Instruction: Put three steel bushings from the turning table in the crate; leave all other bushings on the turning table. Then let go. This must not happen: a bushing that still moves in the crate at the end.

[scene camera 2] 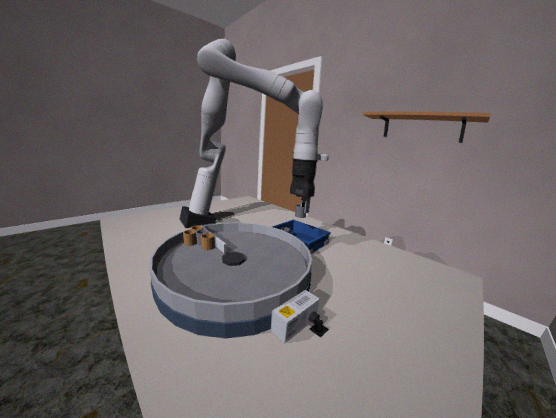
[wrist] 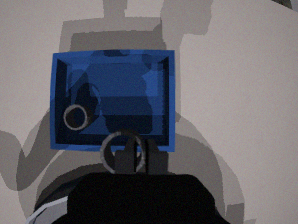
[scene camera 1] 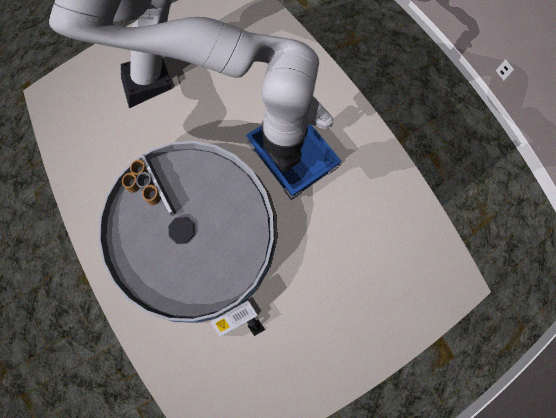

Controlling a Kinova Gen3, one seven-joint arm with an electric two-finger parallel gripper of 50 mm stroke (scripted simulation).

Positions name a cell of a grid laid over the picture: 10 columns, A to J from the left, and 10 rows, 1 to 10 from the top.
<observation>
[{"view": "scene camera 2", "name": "my gripper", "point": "F6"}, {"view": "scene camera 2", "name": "blue crate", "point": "F6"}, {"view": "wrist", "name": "my gripper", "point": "E7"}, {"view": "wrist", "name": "blue crate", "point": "E4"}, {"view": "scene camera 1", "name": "blue crate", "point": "F4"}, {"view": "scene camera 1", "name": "turning table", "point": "D7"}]
</observation>
